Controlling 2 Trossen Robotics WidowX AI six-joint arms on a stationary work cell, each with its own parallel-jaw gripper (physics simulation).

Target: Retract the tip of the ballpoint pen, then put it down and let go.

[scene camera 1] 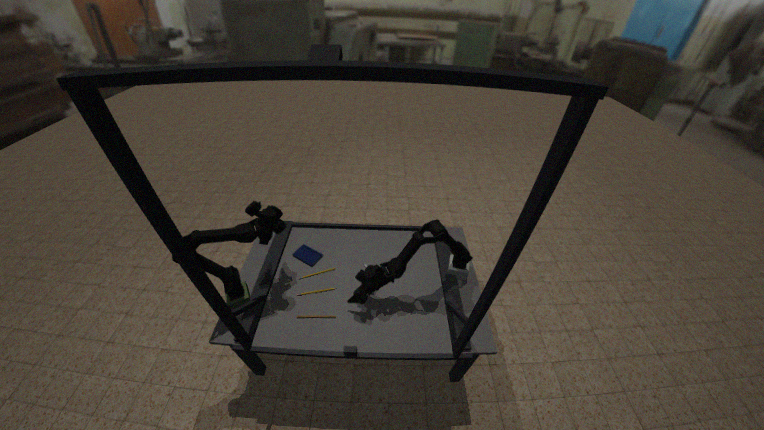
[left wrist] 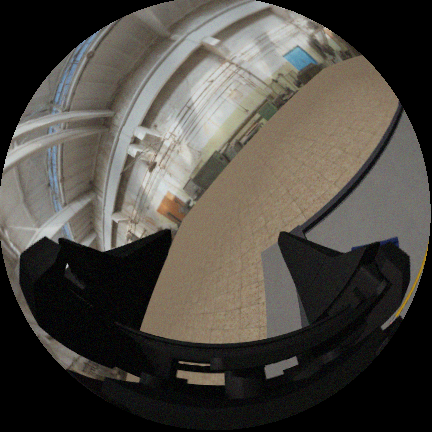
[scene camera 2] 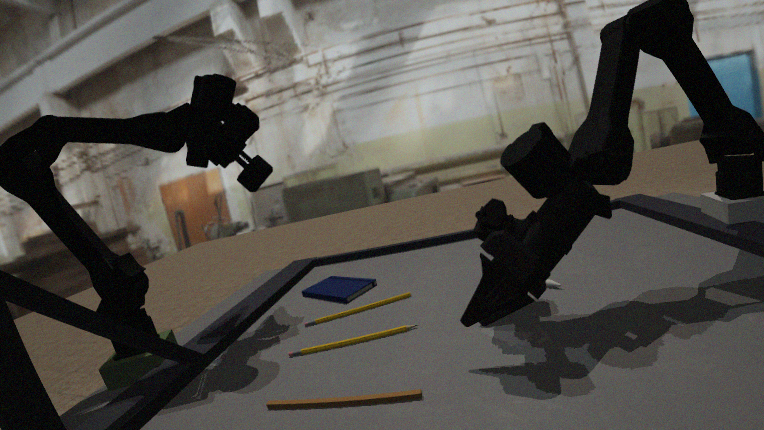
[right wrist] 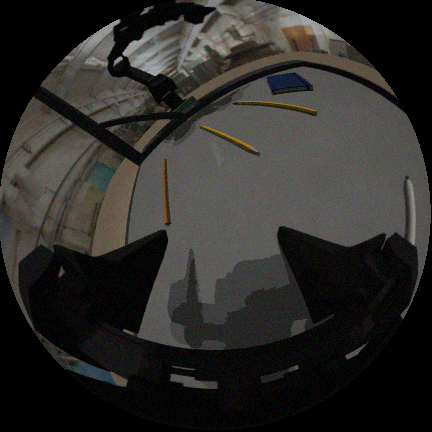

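The ballpoint pen, whitish grey, lies on the table behind my right gripper in scene camera 2, partly hidden by it, and at the right edge of the right wrist view. Its tip is too small to read. I cannot make the pen out in scene camera 1. My right gripper is open and empty, pointing down above the table, to one side of the pen. My left gripper is open and empty, raised near the table's back left corner, far from the pen.
Two yellow pencils and an orange-brown stick lie left of my right gripper. A blue notebook lies farther back. Dark frame posts rise beside the table.
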